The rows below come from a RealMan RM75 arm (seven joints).
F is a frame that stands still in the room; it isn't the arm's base.
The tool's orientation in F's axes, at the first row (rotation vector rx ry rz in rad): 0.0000 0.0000 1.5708
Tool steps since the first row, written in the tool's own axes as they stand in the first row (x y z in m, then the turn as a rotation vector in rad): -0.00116 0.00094 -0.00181 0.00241 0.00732 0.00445; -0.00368 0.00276 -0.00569 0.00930 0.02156 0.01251; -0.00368 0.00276 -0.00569 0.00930 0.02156 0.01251; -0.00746 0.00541 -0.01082 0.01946 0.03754 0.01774
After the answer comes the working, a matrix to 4 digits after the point.
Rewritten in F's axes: -0.00094 -0.00116 -0.00181 -0.00732 0.00241 0.00445; -0.00276 -0.00368 -0.00569 -0.02156 0.00930 0.01251; -0.00276 -0.00368 -0.00569 -0.02156 0.00930 0.01251; -0.00541 -0.00746 -0.01082 -0.03754 0.01946 0.01774
The tool's axes in the first row as the columns of a matrix, in F's axes (rounded; the answer above uses it unrounded):
0.0000 -1.0000 0.0000
1.0000 0.0000 0.0000
0.0000 0.0000 1.0000

